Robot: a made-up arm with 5 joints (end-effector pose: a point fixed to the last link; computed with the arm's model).
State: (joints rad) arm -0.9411 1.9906 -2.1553 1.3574 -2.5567
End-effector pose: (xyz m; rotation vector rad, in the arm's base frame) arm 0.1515 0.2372 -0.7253 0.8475 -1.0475 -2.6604
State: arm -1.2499 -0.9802 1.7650 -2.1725 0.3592
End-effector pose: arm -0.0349 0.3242 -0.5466 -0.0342 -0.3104 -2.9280
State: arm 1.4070 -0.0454 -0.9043 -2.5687 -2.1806
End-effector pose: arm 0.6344 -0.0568 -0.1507 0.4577 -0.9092 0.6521
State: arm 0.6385 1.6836 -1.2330 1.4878 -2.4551
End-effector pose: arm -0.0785 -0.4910 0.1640 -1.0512 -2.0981 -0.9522
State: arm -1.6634 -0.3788 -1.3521 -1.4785 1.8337
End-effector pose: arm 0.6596 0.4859 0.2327 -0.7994 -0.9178 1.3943
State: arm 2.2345 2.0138 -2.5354 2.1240 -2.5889
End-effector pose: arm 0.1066 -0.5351 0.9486 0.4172 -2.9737 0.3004
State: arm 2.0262 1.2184 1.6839 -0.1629 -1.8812
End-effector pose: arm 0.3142 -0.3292 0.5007 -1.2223 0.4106 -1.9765
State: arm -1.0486 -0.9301 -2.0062 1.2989 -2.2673
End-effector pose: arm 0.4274 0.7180 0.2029 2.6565 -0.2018 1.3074
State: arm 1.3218 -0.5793 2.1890 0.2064 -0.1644
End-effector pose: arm 0.2753 -0.4799 0.0238 0.8475 -0.3243 0.0413
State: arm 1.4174 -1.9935 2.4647 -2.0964 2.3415
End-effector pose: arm -0.1273 -0.6134 0.1454 1.7185 2.0098 1.3073
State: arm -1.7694 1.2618 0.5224 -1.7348 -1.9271
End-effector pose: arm 0.5885 0.2338 0.2929 -2.3930 -1.1499 0.2870
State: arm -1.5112 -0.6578 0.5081 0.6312 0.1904
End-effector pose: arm 0.1661 0.3590 0.0391 2.1818 0.5532 0.0512
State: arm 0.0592 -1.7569 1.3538 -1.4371 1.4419
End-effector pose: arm -0.0023 -0.2648 -0.1022 -1.3100 -1.1400 -1.1747
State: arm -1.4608 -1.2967 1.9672 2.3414 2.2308
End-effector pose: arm -0.3164 0.4715 -0.0243 -0.5673 2.0975 -0.7687
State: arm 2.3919 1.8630 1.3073 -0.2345 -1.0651
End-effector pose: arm 0.4294 -0.2938 0.5137 -1.6137 1.1025 -1.1555
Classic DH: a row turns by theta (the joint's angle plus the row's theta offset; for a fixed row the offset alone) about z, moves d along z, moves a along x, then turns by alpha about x. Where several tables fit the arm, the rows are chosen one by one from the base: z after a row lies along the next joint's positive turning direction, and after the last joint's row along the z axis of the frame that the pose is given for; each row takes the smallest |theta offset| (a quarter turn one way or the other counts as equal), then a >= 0, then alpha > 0; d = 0 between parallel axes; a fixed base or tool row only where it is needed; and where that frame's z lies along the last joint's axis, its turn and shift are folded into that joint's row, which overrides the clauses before.
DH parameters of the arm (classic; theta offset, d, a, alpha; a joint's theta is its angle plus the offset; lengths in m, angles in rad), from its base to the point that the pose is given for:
base (fixed): -1.5708 0.0943 0 1.5708
joint 1: 0 -0.3325 0.0604 -1.5708
joint 2: 0 -0.4033 0.0281 -1.5708
joint 3: -1.5708 -0.0295 0.3234 1.5708
joint 4: -1.5708 0.0216 0.071 -1.5708
joint 5: -0.5395 0 -0.138 0
tool (fixed): -2.602 -0.281 0 0

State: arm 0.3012 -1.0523 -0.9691 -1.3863 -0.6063
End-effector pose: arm 0.5626 -0.2516 -0.0071 -1.3236 -1.1866 -0.5254
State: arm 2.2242 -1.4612 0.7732 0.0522 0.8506
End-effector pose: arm 0.3242 -0.2152 0.3567 -1.6993 -0.9226 0.4299
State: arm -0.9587 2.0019 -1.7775 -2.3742 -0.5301
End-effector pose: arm -0.1956 0.2708 -0.2391 -0.6682 1.7504 -0.9840
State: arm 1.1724 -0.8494 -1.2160 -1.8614 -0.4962
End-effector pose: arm 0.7285 -0.1709 0.0567 -1.9735 -1.2184 0.9768
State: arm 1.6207 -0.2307 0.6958 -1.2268 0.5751
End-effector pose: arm 0.5388 -0.1469 0.4108 -1.2698 -1.0837 0.9301
